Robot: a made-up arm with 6 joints.
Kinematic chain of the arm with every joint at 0, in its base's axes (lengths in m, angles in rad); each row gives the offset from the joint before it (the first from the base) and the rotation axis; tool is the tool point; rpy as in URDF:
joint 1: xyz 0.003 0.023 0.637 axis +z
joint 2: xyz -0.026 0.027 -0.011 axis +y
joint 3: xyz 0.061 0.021 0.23 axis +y
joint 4: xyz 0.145 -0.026 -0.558 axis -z
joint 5: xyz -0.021 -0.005 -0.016 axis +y
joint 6: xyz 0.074 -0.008 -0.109 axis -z
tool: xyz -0.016 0.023 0.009 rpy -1.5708 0 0
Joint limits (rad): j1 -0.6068..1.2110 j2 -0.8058..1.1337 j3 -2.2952..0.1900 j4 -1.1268..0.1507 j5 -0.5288..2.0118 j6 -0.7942..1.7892
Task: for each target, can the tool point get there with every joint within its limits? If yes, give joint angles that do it. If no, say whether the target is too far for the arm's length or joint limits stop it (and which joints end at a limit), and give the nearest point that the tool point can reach.
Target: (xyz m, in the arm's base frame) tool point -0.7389 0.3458 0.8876
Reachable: no: joint limits stop it (at a limit: joint 2, joint 3, joint 6) | nearest point -0.3820 0.1905 0.5064 | short by 0.545 m
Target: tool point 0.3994 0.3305 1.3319
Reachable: yes | joints 0.6182 -0.3258 -1.7848 -0.6026 0.7024 1.1006
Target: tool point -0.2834 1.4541 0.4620
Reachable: no: too far | nearest point 0.2023 0.8739 0.5364 | short by 0.760 m
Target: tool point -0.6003 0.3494 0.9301
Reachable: no: joint limits stop it (at a limit: joint 2, joint 3, joint 6) | nearest point -0.3489 0.2134 0.5231 | short by 0.497 m
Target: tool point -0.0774 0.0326 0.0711
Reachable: yes | joints -0.2601 0.9626 -0.3872 -0.9515 0.7131 -0.1912
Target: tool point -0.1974 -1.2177 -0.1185
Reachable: no: too far | nearest point -0.1314 -0.3840 0.3204 | short by 0.944 m
